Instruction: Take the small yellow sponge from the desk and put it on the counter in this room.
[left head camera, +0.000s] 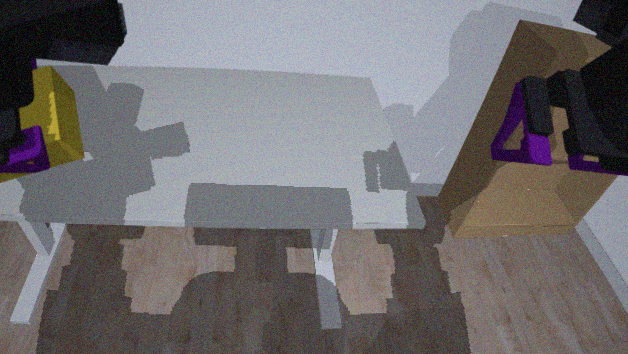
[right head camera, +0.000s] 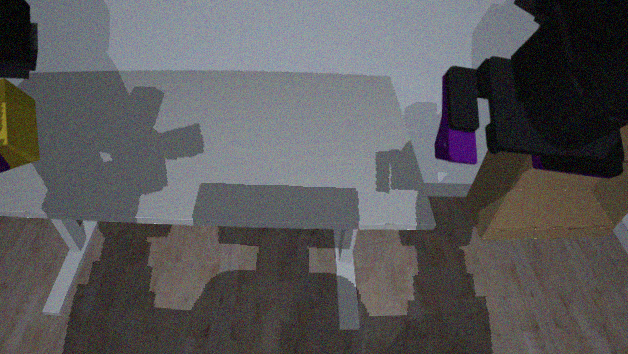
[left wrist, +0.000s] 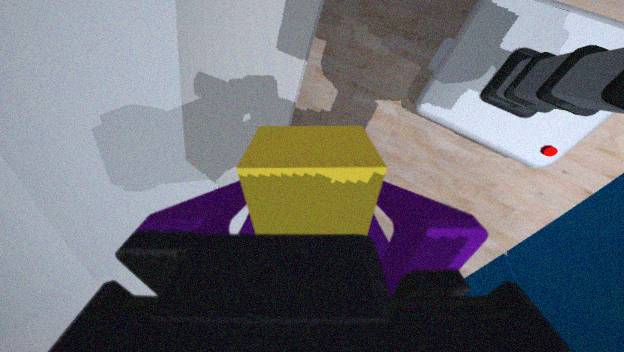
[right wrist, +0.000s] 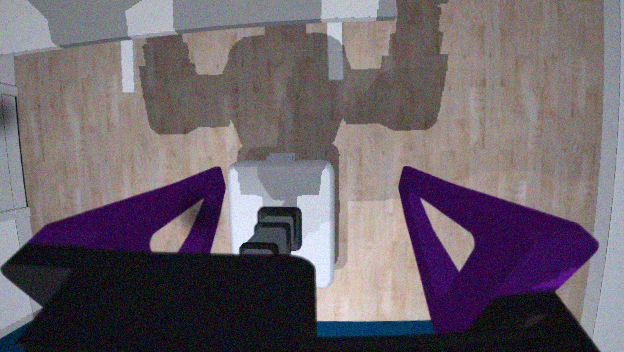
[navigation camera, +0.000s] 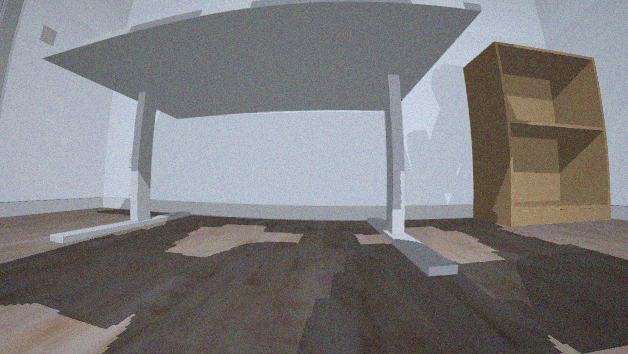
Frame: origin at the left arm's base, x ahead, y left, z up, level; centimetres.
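Where they show: left gripper, fingertip midpoint: (left head camera: 37, 134) (right head camera: 2, 138) (left wrist: 311, 176); right gripper, fingertip midpoint: (left head camera: 532, 157) (right head camera: 487, 156) (right wrist: 312, 176).
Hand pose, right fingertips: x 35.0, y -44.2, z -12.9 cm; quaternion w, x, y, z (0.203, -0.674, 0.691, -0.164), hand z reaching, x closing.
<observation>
Each offset is from my right fingertips to the centre of the thing. "pt": to the spot under its first point. Level surfaces: height alone.
The yellow sponge {dx -1.1, dy +45.8, dz +1.3 cm} (left head camera: 62, 125) (right head camera: 22, 130) (left wrist: 310, 205) is a block at the left edge of both head camera views. My left gripper (left wrist: 311, 176) is shut on it, with purple fingers on both sides, and holds it in the air. The pale desk {dz -56.1 cm} (left head camera: 275, 130) (right head camera: 280, 125) lies below and behind it; its underside shows in the navigation camera. My right gripper (left head camera: 560, 159) (right head camera: 504, 160) (right wrist: 312, 176) is open with nothing between its fingers, at the right of the head views. I cannot make out the counter for certain.
A wooden bookshelf (left head camera: 480, 125) (navigation camera: 485, 145) stands right of the desk against the wall. Desk legs {pt dx +72.4, dy +116.4, dz -92.2 cm} (navigation camera: 142, 155) with long feet stand on the wood floor {dz -128.1 cm} (navigation camera: 250, 300). White cabinet-like panels (right wrist: 7, 150) show at the left edge of the right wrist view.
</observation>
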